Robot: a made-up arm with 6 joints.
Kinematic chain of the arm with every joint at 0, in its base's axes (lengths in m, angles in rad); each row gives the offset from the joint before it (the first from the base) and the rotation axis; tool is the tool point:
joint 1: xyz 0 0 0.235 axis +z
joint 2: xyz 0 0.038 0 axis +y
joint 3: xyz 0 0 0.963 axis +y
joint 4: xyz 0 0 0.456 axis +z
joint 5: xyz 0 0 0 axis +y
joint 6: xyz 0 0 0.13 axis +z
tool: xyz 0 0 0
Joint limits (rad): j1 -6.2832..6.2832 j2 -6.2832..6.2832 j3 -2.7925..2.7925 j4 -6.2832..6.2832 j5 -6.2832..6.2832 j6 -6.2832..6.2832
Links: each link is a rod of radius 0.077 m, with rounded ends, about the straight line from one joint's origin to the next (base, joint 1, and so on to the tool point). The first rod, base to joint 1, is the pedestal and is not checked.
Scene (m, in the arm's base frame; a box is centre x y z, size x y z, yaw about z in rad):
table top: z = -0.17
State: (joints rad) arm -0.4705 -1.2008 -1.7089 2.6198 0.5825 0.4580
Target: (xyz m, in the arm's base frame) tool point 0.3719 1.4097 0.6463
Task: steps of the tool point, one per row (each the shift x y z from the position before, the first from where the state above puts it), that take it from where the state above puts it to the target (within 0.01 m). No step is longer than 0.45 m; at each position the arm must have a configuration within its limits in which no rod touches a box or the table.
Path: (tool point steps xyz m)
1: 0.0423 0.3014 0.0516
2: 0.1596 0.2919 0.0970
3: 0.2719 0.2274 0.1357
4: 0.3511 0.1137 0.1638
5: 0.3758 -0.0288 0.1787

